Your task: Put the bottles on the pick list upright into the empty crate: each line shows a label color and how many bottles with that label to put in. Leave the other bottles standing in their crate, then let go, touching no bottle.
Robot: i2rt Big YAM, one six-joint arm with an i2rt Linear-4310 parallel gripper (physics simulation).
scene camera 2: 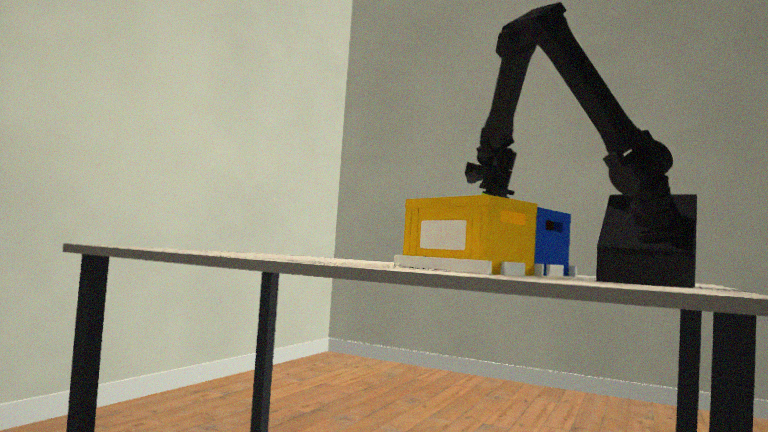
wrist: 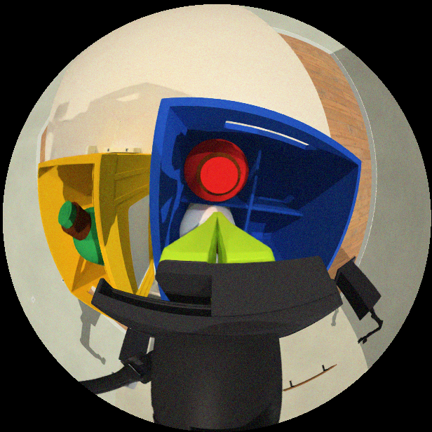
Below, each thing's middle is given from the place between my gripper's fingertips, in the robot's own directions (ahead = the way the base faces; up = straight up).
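There is the green bottle [wrist: 79, 223], 17 cm to the left of my hand, 1 cm ahead of it and 2 cm below it. Going by their middles, the green bottle is the farthest from my hand of the things named here. The red bottle [wrist: 215, 169] is 4 cm ahead of my hand, 1 cm to the right of it and 6 cm below it, and I also see the white bottle [wrist: 196, 213], which is 3 cm behind my hand, 2 cm to the left of it and 6 cm below it.
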